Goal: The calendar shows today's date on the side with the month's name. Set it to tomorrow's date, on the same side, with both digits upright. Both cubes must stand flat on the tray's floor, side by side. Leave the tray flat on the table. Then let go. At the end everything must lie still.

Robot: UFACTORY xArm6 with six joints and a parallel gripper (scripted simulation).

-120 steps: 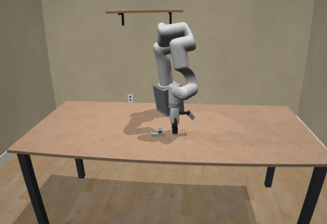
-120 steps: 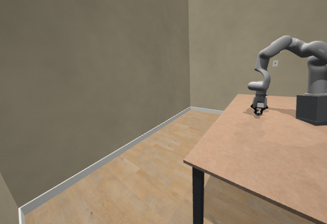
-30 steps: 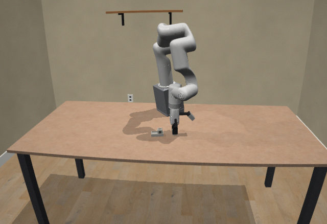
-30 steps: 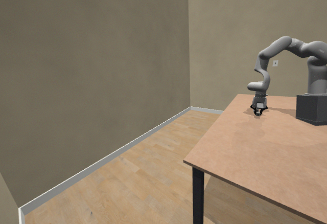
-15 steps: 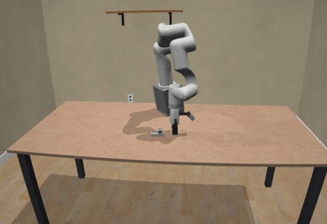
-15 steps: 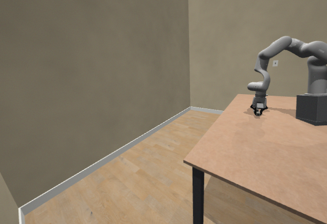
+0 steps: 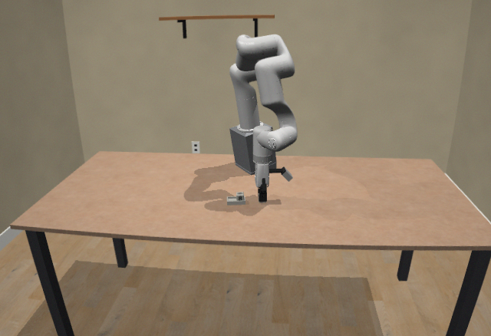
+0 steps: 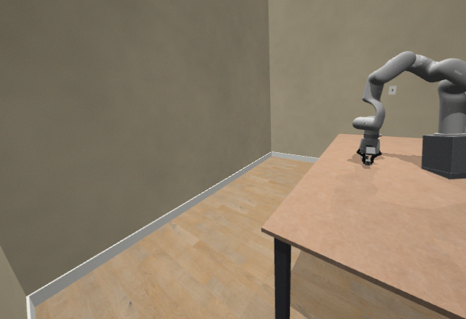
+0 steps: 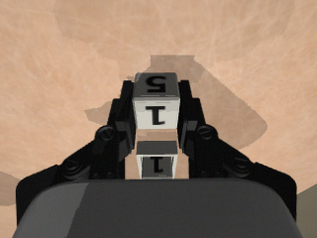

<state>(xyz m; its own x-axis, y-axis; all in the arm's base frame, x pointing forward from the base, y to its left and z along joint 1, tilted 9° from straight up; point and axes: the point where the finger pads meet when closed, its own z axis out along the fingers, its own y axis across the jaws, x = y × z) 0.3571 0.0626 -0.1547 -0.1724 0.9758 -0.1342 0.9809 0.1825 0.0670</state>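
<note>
Now: the calendar tray 11 cm to the right of my hand, 2 cm below it and 2 cm ahead of it.
</note>
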